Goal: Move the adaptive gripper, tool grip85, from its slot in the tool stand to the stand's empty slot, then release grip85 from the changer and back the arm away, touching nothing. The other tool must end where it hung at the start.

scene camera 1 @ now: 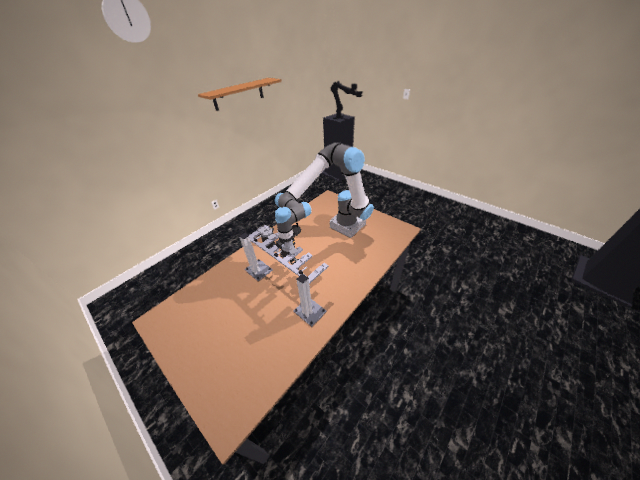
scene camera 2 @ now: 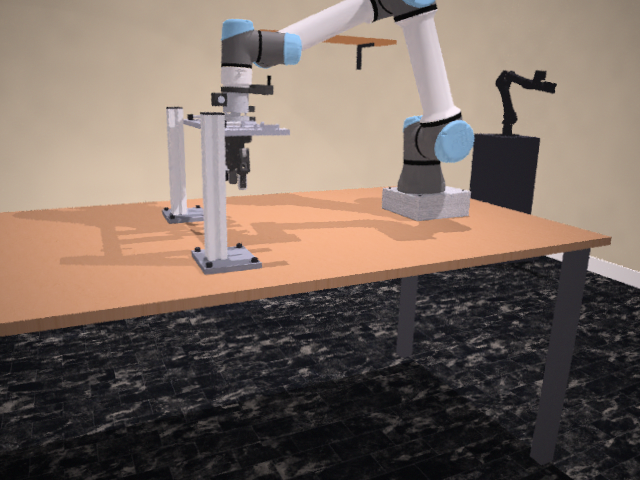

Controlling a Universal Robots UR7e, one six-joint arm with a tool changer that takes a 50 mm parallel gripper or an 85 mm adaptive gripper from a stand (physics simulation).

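Seen in the pictures: arm's base, origin of the base link: [scene camera 1: 346, 219] [scene camera 2: 421, 190].
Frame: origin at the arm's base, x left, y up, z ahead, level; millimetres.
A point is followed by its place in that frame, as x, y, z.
Observation:
The tool stand [scene camera 1: 305, 297] @(365, 124, 714) [scene camera 2: 212, 180] @(366, 110, 708) has two upright posts, a crossbar and several prongs that form slots. The arm's last joint and changer [scene camera 1: 285, 236] @(137, 324, 626) [scene camera 2: 236, 102] @(137, 262, 611) point straight down over a middle part of the stand, right at the prongs. Black tool bodies [scene camera 2: 236, 147] @(142, 154, 614) hang below the prongs, in line with the changer. They overlap, so I cannot tell which is grip85, nor which slot is empty. Fingertips of a gripper [scene camera 2: 238, 178] hang well above the table. Whether they are open or shut is not clear. Whether the changer is locked to a tool does not show.
The arm's base [scene camera 1: 347, 225] @(56, 7, 54) [scene camera 2: 425, 204] @(106, -23, 46) stands on the wooden table [scene camera 1: 206, 382] @(280, -72, 1266) [scene camera 2: 330, 258] @(384, -72, 453), to the right of the stand in scene camera 2. Behind the table is a dark pedestal [scene camera 1: 338, 129] [scene camera 2: 504, 173] with a small black arm [scene camera 1: 337, 95] [scene camera 2: 509, 103]. A shelf [scene camera 1: 240, 87] [scene camera 2: 361, 40] is on the wall.

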